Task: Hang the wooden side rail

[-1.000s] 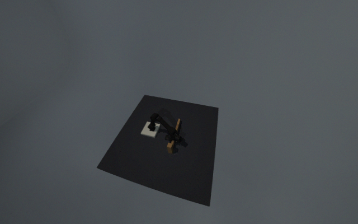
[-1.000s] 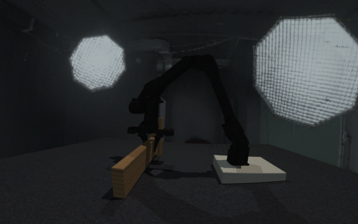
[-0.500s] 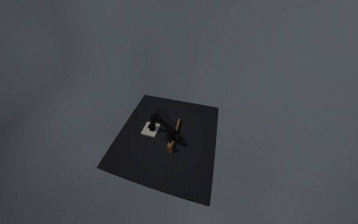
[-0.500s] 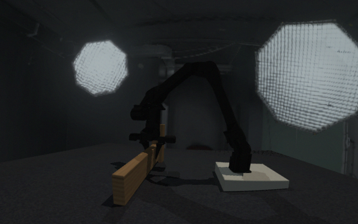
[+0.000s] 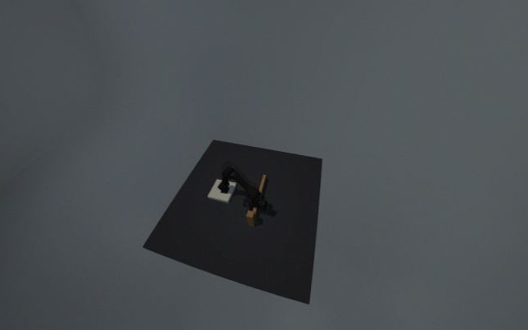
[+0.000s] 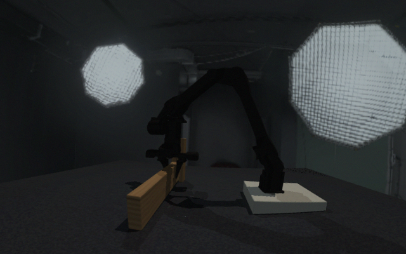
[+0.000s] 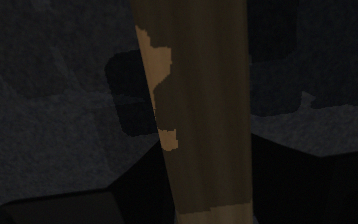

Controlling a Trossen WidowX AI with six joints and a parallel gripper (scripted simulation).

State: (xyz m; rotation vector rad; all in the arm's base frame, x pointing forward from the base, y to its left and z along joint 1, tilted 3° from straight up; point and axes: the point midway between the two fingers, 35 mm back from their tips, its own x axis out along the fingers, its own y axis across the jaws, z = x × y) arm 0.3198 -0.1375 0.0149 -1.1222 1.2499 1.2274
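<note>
Now: gripper tip 11 cm to the left of the headboard post, 5 cm below it and 1 cm past it.
</note>
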